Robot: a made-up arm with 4 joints.
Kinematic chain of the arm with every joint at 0, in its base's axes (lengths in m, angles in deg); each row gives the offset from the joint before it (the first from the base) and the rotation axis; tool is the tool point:
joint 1: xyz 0 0 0.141 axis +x
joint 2: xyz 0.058 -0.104 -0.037 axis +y
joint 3: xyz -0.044 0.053 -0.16 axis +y
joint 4: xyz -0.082 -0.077 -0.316 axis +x
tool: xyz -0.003 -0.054 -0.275
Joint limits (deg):
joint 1: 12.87..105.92
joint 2: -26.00..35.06
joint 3: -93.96..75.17
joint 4: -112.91..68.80
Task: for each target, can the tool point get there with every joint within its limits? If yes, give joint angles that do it. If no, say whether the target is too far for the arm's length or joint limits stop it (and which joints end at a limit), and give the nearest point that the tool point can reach.
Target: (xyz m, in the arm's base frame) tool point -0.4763 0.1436 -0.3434
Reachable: yes | joints 25.20 -9.83 61.81 21.74
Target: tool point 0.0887 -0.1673 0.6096
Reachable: no: joint limits stop it (at a limit: joint 1, joint 2, joint 3, joint 4) | nearest point 0.5346 0.0097 0.2570 | short by 0.595 m
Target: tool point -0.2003 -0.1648 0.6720
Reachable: no: joint limits stop it (at a limit: joint 2, joint 3, joint 4) | nearest point -0.4776 -0.0434 0.2810 | short by 0.494 m
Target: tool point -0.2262 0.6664 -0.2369
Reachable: yes | joints 74.44 1.01 14.25 -0.68
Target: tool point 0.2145 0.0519 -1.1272
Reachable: no: too far | nearest point 0.1567 0.0333 -0.6728 | short by 0.458 m
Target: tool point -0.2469 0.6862 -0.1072
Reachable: yes | joints 96.37 3.68 15.55 -32.93
